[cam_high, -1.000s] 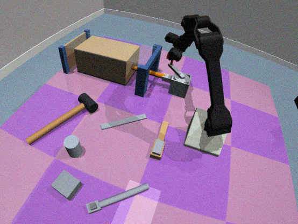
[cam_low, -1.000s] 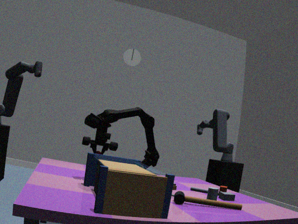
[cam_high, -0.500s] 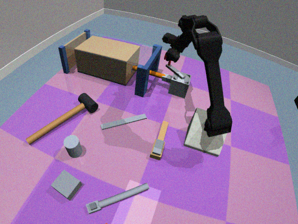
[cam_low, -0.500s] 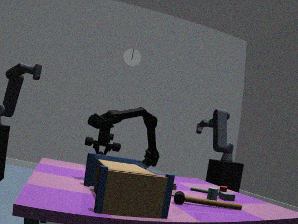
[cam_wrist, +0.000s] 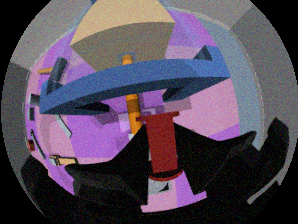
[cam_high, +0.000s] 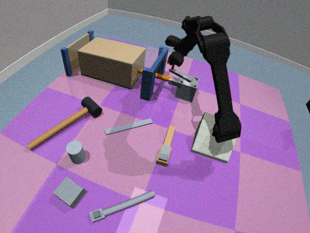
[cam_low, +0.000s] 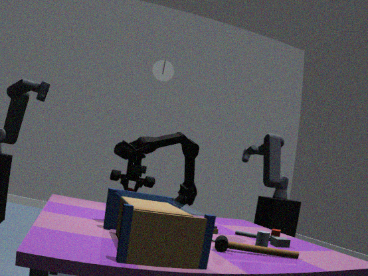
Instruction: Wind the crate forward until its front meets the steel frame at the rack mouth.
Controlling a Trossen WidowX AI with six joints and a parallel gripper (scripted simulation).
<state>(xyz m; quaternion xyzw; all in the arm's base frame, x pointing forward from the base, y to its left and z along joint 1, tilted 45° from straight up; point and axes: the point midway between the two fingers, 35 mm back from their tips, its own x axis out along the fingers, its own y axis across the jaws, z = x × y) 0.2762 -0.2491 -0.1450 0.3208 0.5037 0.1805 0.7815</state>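
Now: gripper tip 50 mm past the grey crank handle, 10 mm to the right of it and 30 mm above it. Also, from my gripper tip: grey winch: 120 mm behind, 20 mm to the left, 100 mm below; then blue frame: 50 mm ahead, 30 mm to the left, 30 mm below; then red knob: 10 mm behind.
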